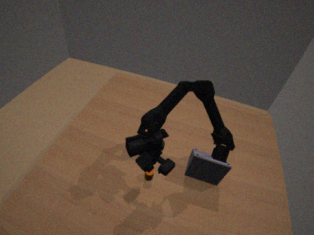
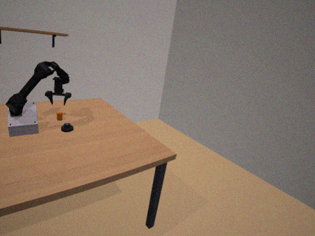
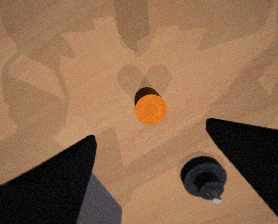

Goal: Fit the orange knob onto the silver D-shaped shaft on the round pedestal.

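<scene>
Now: the orange knob 1 cm ahead of my gripper tip, 1 cm to the right of it and 8 cm below it. The rest, counted from my gripper tip: round pedestal: 3 cm ahead, 20 cm to the right, 9 cm below.
</scene>
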